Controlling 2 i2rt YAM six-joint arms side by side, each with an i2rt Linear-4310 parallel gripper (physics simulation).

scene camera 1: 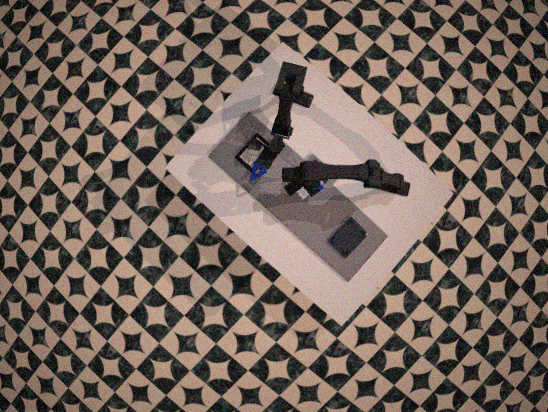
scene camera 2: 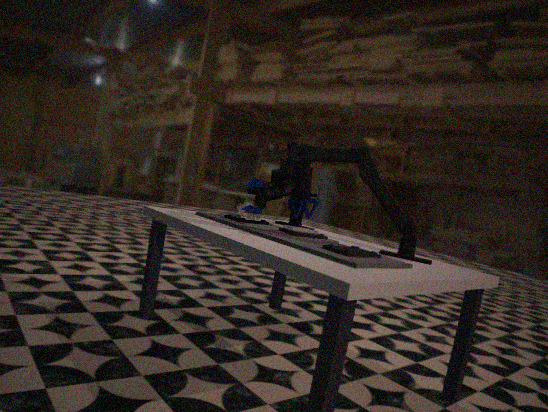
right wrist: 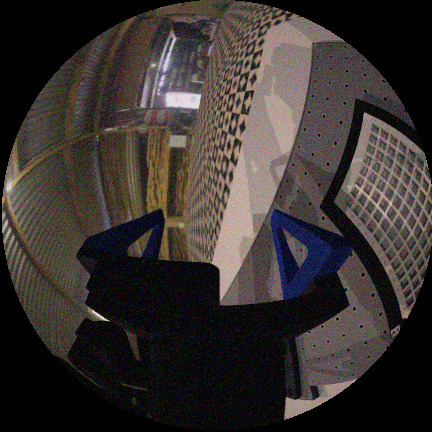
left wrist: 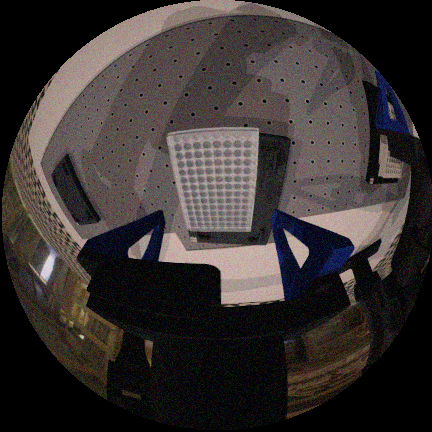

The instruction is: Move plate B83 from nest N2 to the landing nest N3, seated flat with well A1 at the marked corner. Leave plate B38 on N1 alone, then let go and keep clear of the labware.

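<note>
A pale 96-well plate (left wrist: 215,182) (scene camera 1: 304,192) sits on the middle dark nest (left wrist: 272,175), shifted to one side so the nest shows beyond its right and lower edges in the left wrist view. Whether it is flat is unclear. Another pale plate (scene camera 1: 253,156) (left wrist: 390,159) (right wrist: 395,200) sits in a black-framed nest (right wrist: 342,175). A dark nest (scene camera 1: 348,236) (left wrist: 75,192) at the other end looks empty. Plate codes and nest numbers are unreadable. My left gripper (left wrist: 217,215) (scene camera 2: 304,208) is open above the middle plate. My right gripper (right wrist: 217,214) (scene camera 2: 253,197) is open beside the black-framed nest.
A grey perforated board (scene camera 1: 300,217) (left wrist: 200,65) carries the nests on a white table (scene camera 1: 255,240) (scene camera 2: 250,250). The left arm (scene camera 1: 340,171) reaches over the middle of the board. The right arm (scene camera 1: 283,112) passes close to the black-framed nest.
</note>
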